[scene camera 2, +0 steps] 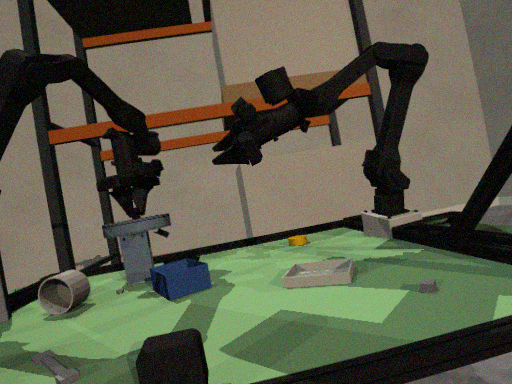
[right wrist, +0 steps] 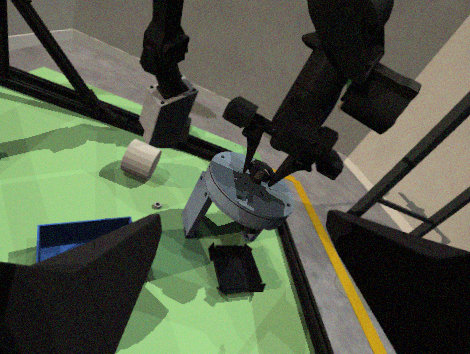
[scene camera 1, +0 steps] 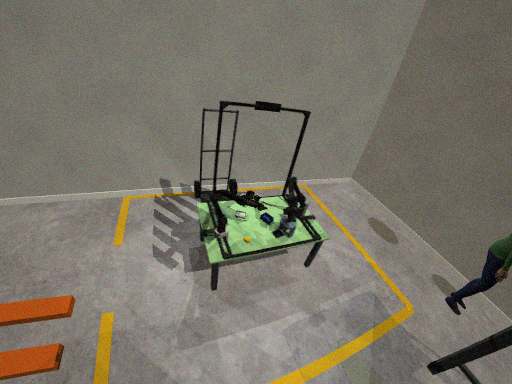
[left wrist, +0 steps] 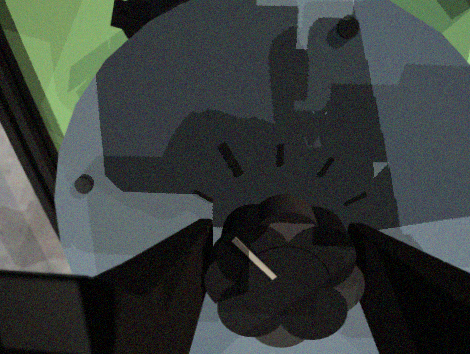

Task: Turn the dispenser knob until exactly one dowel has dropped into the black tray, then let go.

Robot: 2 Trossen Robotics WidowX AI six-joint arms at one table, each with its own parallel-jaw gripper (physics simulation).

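Frame: origin at the left arm's base, x ahead, y left, z up, level; millimetres.
Seen in the pictures: left gripper, fingertip midpoint: (scene camera 2: 137, 216) (right wrist: 256, 178) (scene camera 1: 288, 220) (left wrist: 279, 234); right gripper, fingertip midpoint: (scene camera 2: 213, 156) (right wrist: 245, 220) (scene camera 1: 265, 207); left arm's base at its link origin: (right wrist: 172, 88) (scene camera 1: 303, 206); right arm's base at its link origin: (scene camera 2: 390, 211) (scene camera 1: 221, 230).
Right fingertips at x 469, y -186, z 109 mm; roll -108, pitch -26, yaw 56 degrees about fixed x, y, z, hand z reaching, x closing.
Offsets run from my right fingertips to a thing's top centre.
The grey-blue dispenser (scene camera 1: 287, 226) (scene camera 2: 137, 260) (right wrist: 197, 206) has a round disc top. Its dark, lobed knob @[dx -134, dy +204, dz -80 mm] (left wrist: 285, 295) (right wrist: 260, 170) has a pale line, which points to the upper left in the left wrist view, toward the thick mark on the disc. My left gripper (scene camera 2: 135, 215) (left wrist: 279, 234) (right wrist: 256, 178) is shut on the knob from above, a finger on each side. My right gripper (scene camera 2: 215, 154) (right wrist: 245, 220) is open and empty, up in the air away from the dispenser. The black tray @[dx -49, dy +177, dz -230 mm] (scene camera 1: 277, 233) (right wrist: 241, 288) lies below the disc's edge; I make out no dowel in its dark inside.
A blue bin @[dx -136, dy -27, dz -209 mm] (scene camera 2: 181, 281) (right wrist: 85, 221) stands beside the dispenser. A beige cylinder @[dx -321, dy +93, dz -184 mm] (scene camera 2: 77, 289) (right wrist: 141, 160) lies on its side. A small nut-like piece @[dx -222, dy +101, dz -248 mm] (scene camera 2: 120, 290) (right wrist: 157, 205), a beige tray @[dx +17, dy -247, dz -237 mm] (scene camera 2: 320, 281), a yellow piece @[dx +225, dy +23, dz -235 mm] (scene camera 2: 297, 241) and a grey block @[dx +24, dy -420, dz -244 mm] (scene camera 2: 428, 286) are on the table.
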